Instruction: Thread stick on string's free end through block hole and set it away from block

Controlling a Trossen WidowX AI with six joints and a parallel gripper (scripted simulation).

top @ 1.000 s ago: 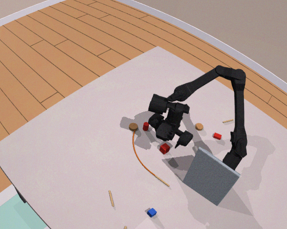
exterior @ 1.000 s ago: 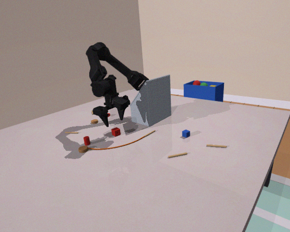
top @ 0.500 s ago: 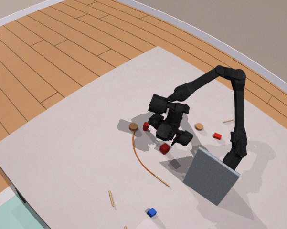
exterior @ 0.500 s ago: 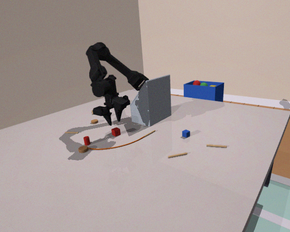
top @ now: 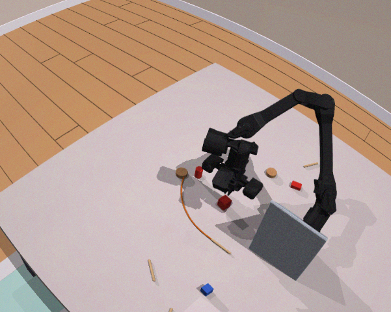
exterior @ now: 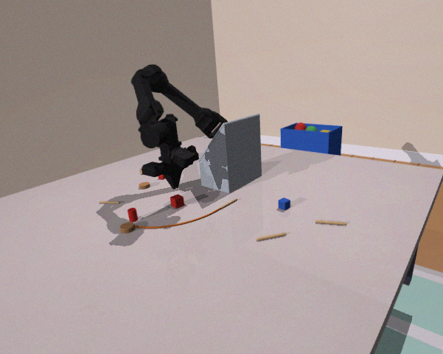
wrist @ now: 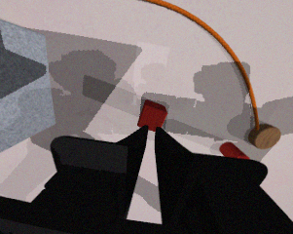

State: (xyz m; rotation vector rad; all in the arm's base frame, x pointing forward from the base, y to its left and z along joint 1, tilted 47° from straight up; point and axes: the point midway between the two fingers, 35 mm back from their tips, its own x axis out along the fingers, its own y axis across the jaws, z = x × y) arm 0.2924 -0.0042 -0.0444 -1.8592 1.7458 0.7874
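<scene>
My gripper tip is 80 mm past the thin wooden stick, 130 mm to the right of it and 60 mm above it. From my gripper tip the other things lie so: flat red piece 140 mm behind, 260 mm to the right, 50 mm below; then red cylinder 140 mm ahead, 40 mm to the right, 40 mm below; then blue cube 170 mm behind, 280 mm to the left, 50 mm below.
</scene>
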